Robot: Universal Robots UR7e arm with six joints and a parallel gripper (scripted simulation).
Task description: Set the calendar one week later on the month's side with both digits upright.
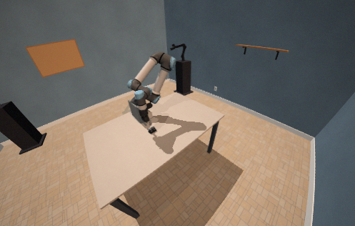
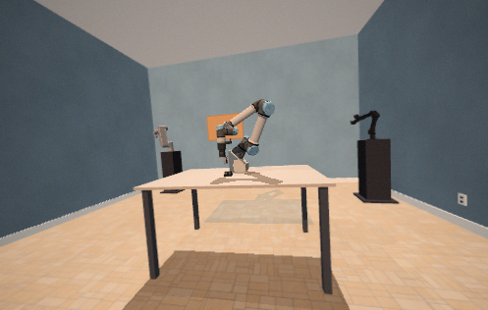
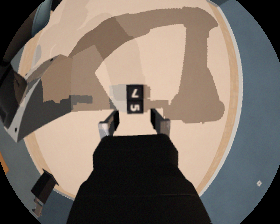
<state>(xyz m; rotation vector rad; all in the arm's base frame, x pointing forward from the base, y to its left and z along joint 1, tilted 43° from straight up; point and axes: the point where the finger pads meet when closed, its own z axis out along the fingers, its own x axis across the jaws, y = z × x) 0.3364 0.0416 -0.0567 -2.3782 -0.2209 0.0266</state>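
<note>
Right now my hand is 100 mm above the dark calendar cube. Also, from my hand: calendar tray: 20 mm to the left, 120 mm below.
</note>
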